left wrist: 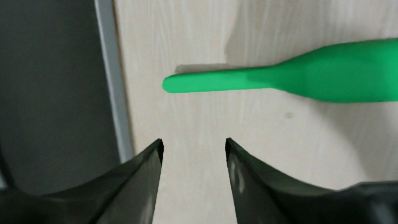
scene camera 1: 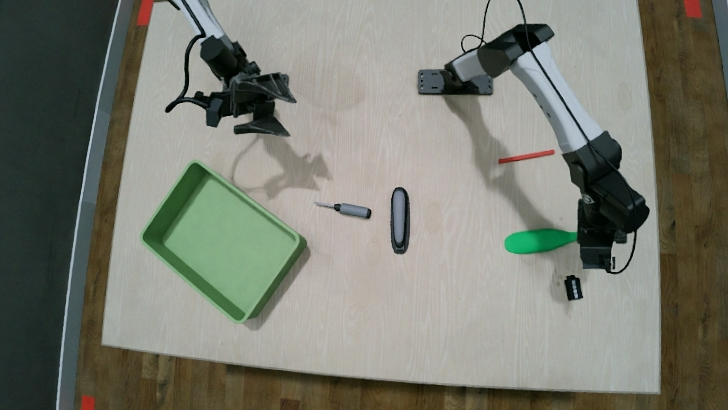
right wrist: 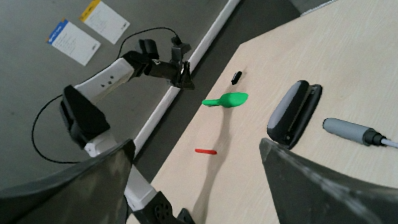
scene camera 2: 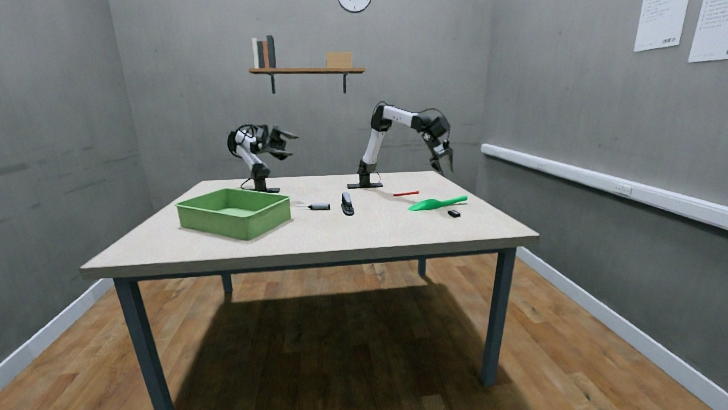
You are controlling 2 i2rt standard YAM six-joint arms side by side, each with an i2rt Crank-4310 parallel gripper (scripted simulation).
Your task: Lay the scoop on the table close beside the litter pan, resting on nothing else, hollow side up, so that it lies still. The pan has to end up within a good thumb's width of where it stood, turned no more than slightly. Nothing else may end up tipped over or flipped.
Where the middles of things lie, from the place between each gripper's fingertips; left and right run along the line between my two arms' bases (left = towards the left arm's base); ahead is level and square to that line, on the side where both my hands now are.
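My left hand (scene camera 1: 605,223) is 130 mm above the green scoop (scene camera 1: 541,240), and I see that my left hand is also 70 mm to the left of the scoop and 20 mm short of it.
Counted from my right hand (scene camera 1: 291,120), the green scoop is 25 cm below, 22 cm ahead and 60 cm to the left.
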